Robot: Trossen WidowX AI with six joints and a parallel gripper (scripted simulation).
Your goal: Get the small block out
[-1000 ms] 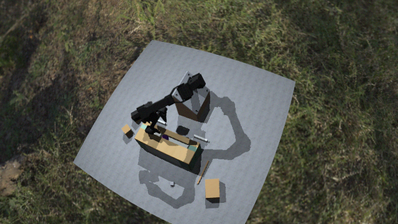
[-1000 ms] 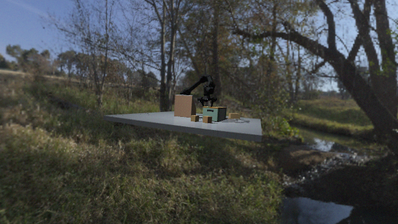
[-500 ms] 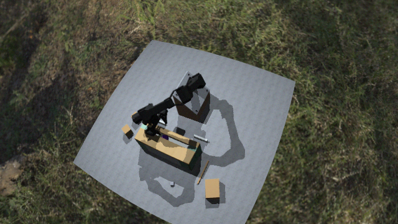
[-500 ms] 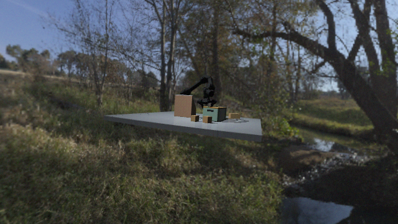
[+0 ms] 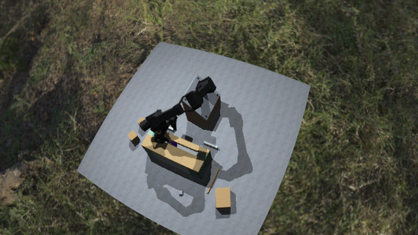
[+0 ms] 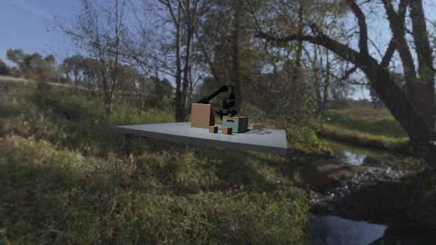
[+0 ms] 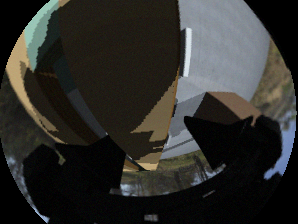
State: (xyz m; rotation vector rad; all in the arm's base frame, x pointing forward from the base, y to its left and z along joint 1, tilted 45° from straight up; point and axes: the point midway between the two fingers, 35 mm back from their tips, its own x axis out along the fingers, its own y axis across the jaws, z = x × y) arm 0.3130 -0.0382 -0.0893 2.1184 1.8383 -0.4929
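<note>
Now: the purple block 5 cm ahead of my gripper tip and 3 cm to the left of it. Round my gripper tip: tan box 26 cm ahead, 40 cm to the left, 6 cm below; then thin wooden stick 16 cm ahead, 30 cm to the left, 8 cm below.
</note>
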